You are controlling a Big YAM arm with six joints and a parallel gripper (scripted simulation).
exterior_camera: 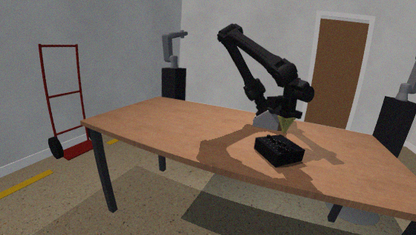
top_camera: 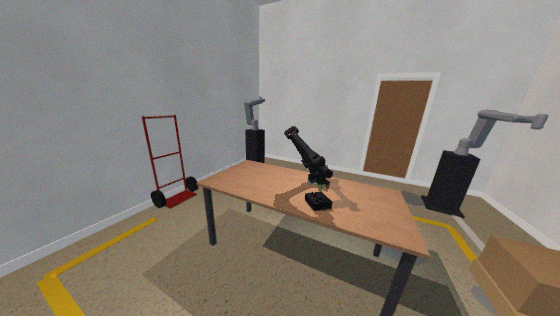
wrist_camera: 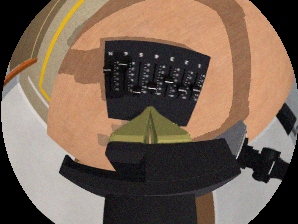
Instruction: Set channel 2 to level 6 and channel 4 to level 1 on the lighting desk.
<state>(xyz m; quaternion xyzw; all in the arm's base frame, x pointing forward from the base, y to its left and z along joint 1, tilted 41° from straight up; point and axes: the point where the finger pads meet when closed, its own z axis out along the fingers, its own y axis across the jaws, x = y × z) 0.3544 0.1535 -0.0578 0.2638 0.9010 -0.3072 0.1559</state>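
Now: the fader cap 5 cm below my hand, 1 cm to the right of it and 1 cm ahead of it.
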